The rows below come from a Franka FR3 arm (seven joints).
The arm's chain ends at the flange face. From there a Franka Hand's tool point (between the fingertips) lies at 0.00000 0.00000 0.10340 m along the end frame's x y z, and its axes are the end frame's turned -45 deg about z.
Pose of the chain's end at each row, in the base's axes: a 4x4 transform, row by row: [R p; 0 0 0 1], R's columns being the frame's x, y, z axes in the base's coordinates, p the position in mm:
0.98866, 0.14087, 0.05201, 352.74; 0.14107, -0.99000, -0.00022, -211.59; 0.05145, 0.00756, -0.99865, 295.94; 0, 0, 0, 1
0.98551, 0.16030, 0.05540, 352.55; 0.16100, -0.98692, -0.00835, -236.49; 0.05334, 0.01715, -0.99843, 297.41; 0, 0, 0, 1
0.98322, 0.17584, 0.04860, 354.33; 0.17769, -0.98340, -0.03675, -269.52; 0.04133, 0.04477, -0.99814, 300.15; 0, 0, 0, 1
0.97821, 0.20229, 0.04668, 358.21; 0.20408, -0.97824, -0.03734, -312.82; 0.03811, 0.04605, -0.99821, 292.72; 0, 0, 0, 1
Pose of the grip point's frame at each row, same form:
0.59948, 0.79870, 0.05201, 358.12; 0.79979, -0.60028, -0.00022, -211.61; 0.03103, 0.04173, -0.99865, 192.68; 0, 0, 0, 1
0.58351, 0.81021, 0.05540, 358.28; 0.81170, -0.58401, -0.00835, -237.35; 0.02559, 0.04984, -0.99843, 194.17; 0, 0, 0, 1
0.57090, 0.81958, 0.04860, 359.36; 0.82101, -0.56972, -0.03675, -273.32; -0.00243, 0.06088, -0.99814, 196.94; 0, 0, 0, 1
0.54866, 0.83474, 0.04668, 363.04; 0.83603, -0.54741, -0.03734, -316.68; -0.00561, 0.05951, -0.99821, 189.51; 0, 0, 0, 1

